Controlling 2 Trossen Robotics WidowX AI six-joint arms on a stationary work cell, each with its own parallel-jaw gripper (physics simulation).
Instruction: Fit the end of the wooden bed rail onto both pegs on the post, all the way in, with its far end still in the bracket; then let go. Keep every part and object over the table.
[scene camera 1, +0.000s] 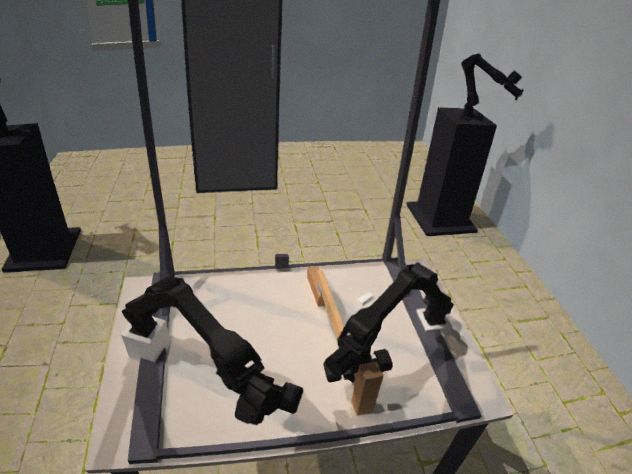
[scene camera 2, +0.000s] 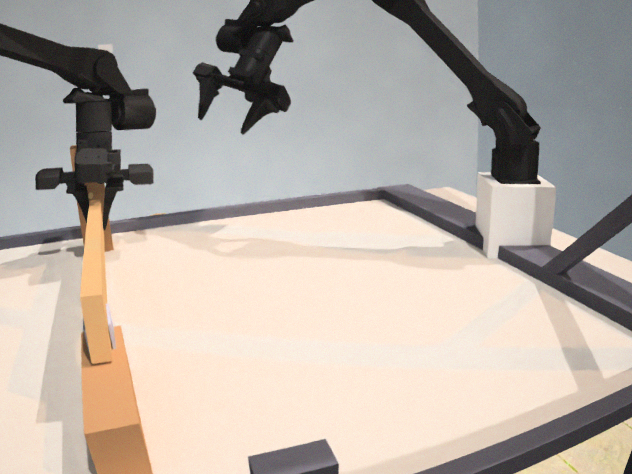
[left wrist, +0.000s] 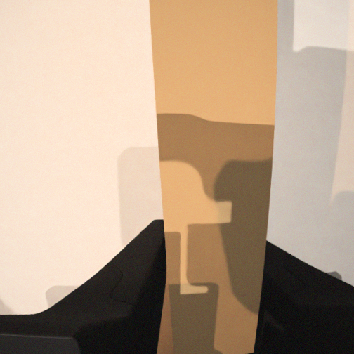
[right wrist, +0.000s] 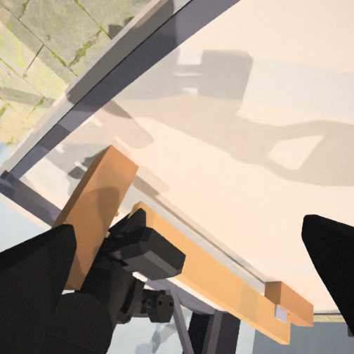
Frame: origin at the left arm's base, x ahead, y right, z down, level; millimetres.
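Seen in the pictures: right gripper, fingertip midpoint: (scene camera 1: 282, 395) (scene camera 2: 220, 126); left arm's base, origin of the base link: (scene camera 1: 434, 318); right arm's base, origin of the base link: (scene camera 1: 143, 327) (scene camera 2: 515, 179).
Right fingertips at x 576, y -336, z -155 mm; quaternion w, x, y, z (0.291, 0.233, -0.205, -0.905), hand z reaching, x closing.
Offsets run from my right fingertips to a thing's top centre. "spot": to the spot under its first point.
The light wooden rail @(dx -214, dy +319, dz +67 mm) (scene camera 1: 334, 316) (scene camera 2: 94, 250) (left wrist: 215, 75) (right wrist: 220, 270) runs above the table. Its far end sits in the pale bracket @(spot: dx -189, dy +514, dz +108 mm) (scene camera 2: 110, 326) (right wrist: 281, 313) on the far wooden block @(dx -198, dy +550, dz +105 mm) (scene camera 1: 313, 285) (scene camera 2: 107, 397) (right wrist: 302, 305). The upright post @(spot: dx -226, dy +20, dz +63 mm) (scene camera 1: 365, 392) (right wrist: 100, 195) stands at the rail's near end. In the right wrist view, a gap shows between rail end and post, with a small brass peg (right wrist: 117, 214) in it. My left gripper (scene camera 1: 358, 368) (scene camera 2: 95, 216) (left wrist: 189, 229) is shut on the rail near that end. My right gripper (scene camera 2: 222, 125) (right wrist: 189, 231) is open and empty, high above the table.
A small white piece @(dx -364, dy +483, dz +169 mm) (scene camera 1: 365, 298) lies on the table beside the rail. A dark frame bar (scene camera 1: 306, 437) (scene camera 2: 245, 206) runs along the table edge near the post. A dark block @(dx -82, dy +699, dz +124 mm) (scene camera 1: 281, 260) (scene camera 2: 293, 456) is at the opposite edge. Frame uprights rise there.
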